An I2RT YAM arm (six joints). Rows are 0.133 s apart.
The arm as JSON. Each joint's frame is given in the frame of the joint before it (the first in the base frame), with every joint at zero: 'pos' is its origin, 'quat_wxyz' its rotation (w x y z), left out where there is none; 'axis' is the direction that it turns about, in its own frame. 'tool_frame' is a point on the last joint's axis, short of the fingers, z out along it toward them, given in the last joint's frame.
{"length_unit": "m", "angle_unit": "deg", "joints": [
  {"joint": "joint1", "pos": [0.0, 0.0, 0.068], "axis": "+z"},
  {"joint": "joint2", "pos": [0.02, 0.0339, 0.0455], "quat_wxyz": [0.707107, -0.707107, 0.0, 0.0], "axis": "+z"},
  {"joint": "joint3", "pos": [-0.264, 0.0, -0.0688], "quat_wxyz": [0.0, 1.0, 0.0, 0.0], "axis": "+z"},
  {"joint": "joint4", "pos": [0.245, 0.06, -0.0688], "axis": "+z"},
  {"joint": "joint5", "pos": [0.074, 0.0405, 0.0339], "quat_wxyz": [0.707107, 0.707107, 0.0, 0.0], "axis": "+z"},
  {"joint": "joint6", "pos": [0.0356, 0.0, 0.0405], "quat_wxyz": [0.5, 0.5, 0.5, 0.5], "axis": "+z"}
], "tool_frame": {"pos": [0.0, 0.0, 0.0], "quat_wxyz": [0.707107, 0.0, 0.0, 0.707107]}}
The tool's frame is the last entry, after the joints.
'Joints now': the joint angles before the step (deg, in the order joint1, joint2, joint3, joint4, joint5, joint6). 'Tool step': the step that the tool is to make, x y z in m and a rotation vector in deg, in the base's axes. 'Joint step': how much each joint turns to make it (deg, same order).
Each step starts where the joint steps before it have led.
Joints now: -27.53, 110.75, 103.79, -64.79, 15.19, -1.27
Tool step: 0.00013, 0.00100, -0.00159, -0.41, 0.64, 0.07
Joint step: 0.19, 0.03, -0.30, -0.03, 0.66, -0.09
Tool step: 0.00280, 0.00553, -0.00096, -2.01, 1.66, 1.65
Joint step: 1.09, 0.03, -0.25, 0.10, 2.25, -1.37
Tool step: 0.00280, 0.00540, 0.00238, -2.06, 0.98, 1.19
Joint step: 1.06, -0.06, 0.33, -0.09, 2.13, -0.87
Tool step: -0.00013, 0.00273, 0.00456, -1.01, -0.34, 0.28
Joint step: 0.41, -0.54, 0.17, 0.08, 0.77, -0.12
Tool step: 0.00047, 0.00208, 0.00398, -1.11, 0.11, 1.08
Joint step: 0.37, -0.33, 0.32, 0.11, 0.76, -1.10
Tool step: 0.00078, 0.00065, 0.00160, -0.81, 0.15, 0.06
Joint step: 0.20, 0.05, 0.35, -0.05, 0.80, -0.15
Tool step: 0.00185, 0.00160, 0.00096, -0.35, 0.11, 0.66
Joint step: 0.34, 0.17, 0.41, -0.02, 0.23, -0.46
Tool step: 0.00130, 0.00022, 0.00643, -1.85, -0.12, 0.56
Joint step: 0.22, -0.04, 1.16, 0.04, 1.42, -0.98
